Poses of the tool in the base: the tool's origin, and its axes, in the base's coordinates. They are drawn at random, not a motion.
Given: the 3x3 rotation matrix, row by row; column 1 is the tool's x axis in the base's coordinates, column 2 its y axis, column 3 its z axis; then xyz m. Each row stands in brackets.
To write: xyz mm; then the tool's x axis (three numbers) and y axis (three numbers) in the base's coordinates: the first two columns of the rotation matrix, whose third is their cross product. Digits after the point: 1 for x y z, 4 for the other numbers.
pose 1, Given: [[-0.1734, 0.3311, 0.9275], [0.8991, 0.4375, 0.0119], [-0.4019, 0.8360, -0.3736]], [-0.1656, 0.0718, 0.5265]
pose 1, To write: -165.6, 71.8, 526.5, -0.1734, 0.8991, -0.4019, 0.3311, 0.4375, 0.8360
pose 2, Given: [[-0.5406, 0.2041, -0.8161], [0.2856, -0.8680, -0.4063], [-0.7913, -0.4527, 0.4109]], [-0.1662, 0.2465, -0.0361]
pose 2, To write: -166.2, 246.5, -36.1, -0.5406, 0.2856, -0.7913, 0.2041, -0.8680, -0.4527
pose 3, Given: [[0.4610, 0.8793, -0.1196], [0.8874, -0.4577, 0.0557], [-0.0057, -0.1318, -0.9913]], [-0.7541, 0.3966, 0.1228]
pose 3, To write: -754.1, 396.6, 122.8, 0.4610, 0.8874, -0.0057, 0.8793, -0.4577, -0.1318
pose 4, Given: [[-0.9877, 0.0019, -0.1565], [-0.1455, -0.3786, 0.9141], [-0.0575, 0.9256, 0.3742]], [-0.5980, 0.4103, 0.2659]
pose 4, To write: -598.0, 410.3, 265.9, -0.9877, -0.1455, -0.0575, 0.0019, -0.3786, 0.9256
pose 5, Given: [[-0.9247, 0.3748, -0.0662], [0.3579, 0.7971, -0.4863], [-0.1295, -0.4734, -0.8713]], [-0.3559, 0.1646, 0.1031]
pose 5, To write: -355.9, 164.6, 103.1, -0.9247, 0.3579, -0.1295, 0.3748, 0.7971, -0.4734
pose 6, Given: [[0.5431, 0.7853, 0.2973], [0.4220, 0.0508, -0.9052], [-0.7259, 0.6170, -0.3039]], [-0.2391, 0.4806, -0.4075]
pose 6, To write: -239.1, 480.6, -407.5, 0.5431, 0.4220, -0.7259, 0.7853, 0.0508, 0.6170
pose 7, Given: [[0.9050, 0.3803, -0.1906], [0.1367, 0.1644, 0.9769], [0.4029, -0.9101, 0.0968]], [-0.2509, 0.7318, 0.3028]
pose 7, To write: -250.9, 731.8, 302.8, 0.9050, 0.1367, 0.4029, 0.3803, 0.1644, -0.9101
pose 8, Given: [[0.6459, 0.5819, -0.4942], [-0.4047, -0.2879, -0.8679], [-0.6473, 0.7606, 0.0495]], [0.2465, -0.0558, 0.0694]
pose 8, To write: 246.5, -55.8, 69.4, 0.6459, -0.4047, -0.6473, 0.5819, -0.2879, 0.7606
